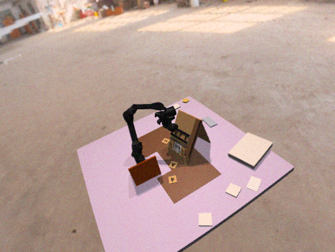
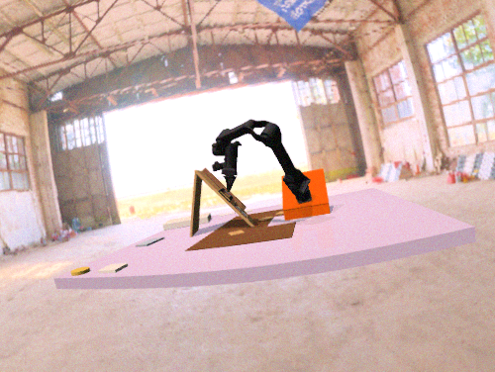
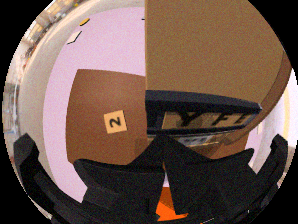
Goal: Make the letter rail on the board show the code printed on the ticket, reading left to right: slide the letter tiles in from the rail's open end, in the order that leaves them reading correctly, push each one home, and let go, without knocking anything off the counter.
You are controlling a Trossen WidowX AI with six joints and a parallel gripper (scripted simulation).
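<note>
Right now the white ticket is 10 cm below my gripper tip, 9 cm to the right of it and 2 cm behind it. Also, from my gripper tip: cream slab 43 cm to the right, 41 cm ahead, 15 cm below; then brown mat 17 cm below, 11 cm behind, 7 cm to the right; then grey plate 41 cm ahead, 17 cm below, 6 cm to the left.
</note>
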